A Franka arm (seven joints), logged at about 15 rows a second.
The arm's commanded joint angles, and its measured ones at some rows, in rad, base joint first. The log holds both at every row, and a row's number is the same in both.
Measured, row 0: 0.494, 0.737, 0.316, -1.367, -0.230, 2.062, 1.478
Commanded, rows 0 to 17: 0.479, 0.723, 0.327, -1.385, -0.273, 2.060, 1.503; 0.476, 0.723, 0.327, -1.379, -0.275, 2.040, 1.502; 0.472, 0.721, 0.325, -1.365, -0.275, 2.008, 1.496; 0.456, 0.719, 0.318, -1.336, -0.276, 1.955, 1.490; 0.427, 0.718, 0.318, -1.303, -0.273, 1.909, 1.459; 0.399, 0.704, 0.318, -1.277, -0.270, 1.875, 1.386; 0.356, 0.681, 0.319, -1.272, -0.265, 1.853, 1.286; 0.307, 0.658, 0.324, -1.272, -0.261, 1.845, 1.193; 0.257, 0.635, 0.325, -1.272, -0.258, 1.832, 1.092; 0.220, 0.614, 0.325, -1.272, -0.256, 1.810, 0.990; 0.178, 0.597, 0.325, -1.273, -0.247, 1.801, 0.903; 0.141, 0.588, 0.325, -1.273, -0.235, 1.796, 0.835; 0.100, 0.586, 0.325, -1.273, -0.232, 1.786, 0.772; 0.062, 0.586, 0.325, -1.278, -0.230, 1.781, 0.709; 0.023, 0.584, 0.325, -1.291, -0.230, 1.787, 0.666; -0.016, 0.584, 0.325, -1.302, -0.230, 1.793, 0.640; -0.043, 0.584, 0.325, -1.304, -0.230, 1.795, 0.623; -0.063, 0.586, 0.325, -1.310, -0.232, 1.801, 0.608
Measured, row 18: -0.015, 0.593, 0.307, -1.278, -0.247, 1.784, 0.651
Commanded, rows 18 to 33: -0.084, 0.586, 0.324, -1.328, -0.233, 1.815, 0.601; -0.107, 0.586, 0.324, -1.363, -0.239, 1.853, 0.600; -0.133, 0.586, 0.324, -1.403, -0.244, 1.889, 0.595; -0.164, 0.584, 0.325, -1.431, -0.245, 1.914, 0.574; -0.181, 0.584, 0.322, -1.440, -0.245, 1.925, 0.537; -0.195, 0.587, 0.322, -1.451, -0.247, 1.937, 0.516; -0.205, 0.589, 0.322, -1.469, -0.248, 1.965, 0.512; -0.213, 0.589, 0.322, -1.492, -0.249, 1.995, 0.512; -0.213, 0.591, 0.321, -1.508, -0.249, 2.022, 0.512; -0.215, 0.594, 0.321, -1.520, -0.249, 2.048, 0.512; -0.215, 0.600, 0.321, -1.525, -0.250, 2.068, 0.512; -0.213, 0.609, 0.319, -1.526, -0.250, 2.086, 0.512; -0.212, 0.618, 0.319, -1.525, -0.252, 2.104, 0.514; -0.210, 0.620, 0.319, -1.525, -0.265, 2.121, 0.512; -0.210, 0.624, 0.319, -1.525, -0.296, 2.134, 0.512; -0.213, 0.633, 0.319, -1.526, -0.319, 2.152, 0.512
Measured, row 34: -0.200, 0.624, 0.308, -1.515, -0.274, 2.111, 0.526
